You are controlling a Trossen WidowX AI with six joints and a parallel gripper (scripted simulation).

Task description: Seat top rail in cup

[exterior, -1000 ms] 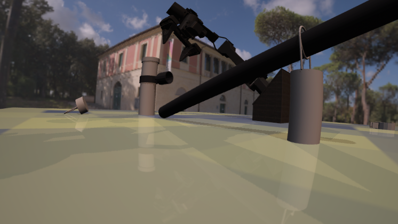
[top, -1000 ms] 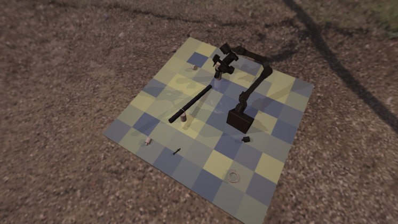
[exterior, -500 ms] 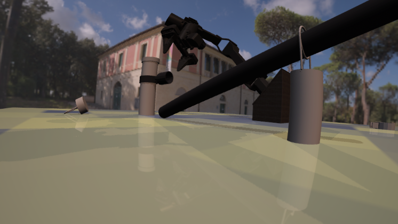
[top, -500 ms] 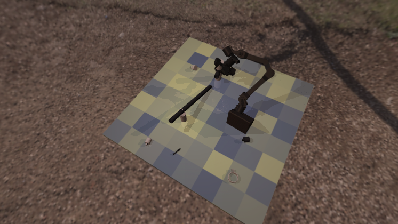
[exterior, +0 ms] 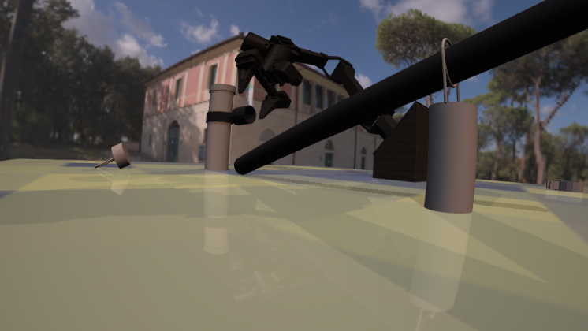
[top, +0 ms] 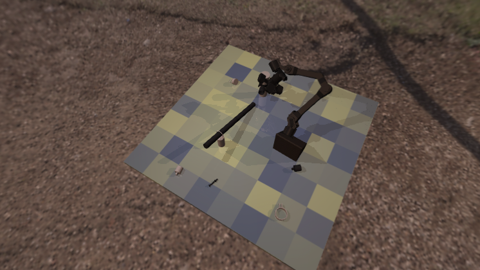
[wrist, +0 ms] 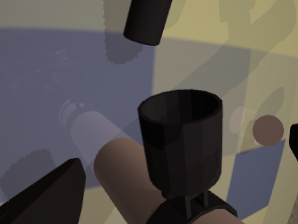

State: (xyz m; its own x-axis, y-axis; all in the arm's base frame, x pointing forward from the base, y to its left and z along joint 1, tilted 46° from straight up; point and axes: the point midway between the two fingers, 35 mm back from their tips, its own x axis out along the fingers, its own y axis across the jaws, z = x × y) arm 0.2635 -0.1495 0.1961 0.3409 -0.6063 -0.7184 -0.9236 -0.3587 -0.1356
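Now: gripper tip 50 mm to the left of the brace band, 20 mm short of it and 20 mm above it. Also, from my gripper tip: black bolt (700 mm to the left, 140 mm below, 30 mm ahead); then line post (430 mm to the left, 110 mm ahead, 40 mm below).
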